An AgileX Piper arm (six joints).
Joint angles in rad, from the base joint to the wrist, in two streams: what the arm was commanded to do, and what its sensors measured. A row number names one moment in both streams.
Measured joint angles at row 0:
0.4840, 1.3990, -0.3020, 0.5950, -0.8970, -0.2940
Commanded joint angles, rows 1 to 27:
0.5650, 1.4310, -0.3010, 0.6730, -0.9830, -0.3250
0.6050, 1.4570, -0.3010, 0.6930, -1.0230, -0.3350
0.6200, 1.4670, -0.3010, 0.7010, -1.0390, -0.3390
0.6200, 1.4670, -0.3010, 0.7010, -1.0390, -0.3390
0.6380, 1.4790, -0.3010, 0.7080, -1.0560, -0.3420
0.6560, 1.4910, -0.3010, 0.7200, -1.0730, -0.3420
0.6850, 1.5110, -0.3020, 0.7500, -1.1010, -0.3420
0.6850, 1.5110, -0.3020, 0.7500, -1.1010, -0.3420
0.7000, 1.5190, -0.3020, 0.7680, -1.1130, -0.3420
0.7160, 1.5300, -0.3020, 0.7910, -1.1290, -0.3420
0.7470, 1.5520, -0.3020, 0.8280, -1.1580, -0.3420
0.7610, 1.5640, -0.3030, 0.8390, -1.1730, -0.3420
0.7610, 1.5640, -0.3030, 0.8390, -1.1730, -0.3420
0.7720, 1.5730, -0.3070, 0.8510, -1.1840, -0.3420
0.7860, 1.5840, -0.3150, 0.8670, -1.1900, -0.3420
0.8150, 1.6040, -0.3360, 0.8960, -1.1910, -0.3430
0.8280, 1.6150, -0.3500, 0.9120, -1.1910, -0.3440
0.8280, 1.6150, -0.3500, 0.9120, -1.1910, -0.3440
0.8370, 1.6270, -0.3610, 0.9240, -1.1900, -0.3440
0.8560, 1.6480, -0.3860, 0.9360, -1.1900, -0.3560
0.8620, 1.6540, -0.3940, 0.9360, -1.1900, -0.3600
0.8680, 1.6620, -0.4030, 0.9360, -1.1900, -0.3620
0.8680, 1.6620, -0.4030, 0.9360, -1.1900, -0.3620
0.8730, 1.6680, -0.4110, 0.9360, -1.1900, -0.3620
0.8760, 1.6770, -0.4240, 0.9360, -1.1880, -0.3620
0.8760, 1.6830, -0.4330, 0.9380, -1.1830, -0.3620
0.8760, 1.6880, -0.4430, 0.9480, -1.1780, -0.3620
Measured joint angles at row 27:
0.8730, 1.6790, -0.4170, 0.9370, -1.1820, -0.3490
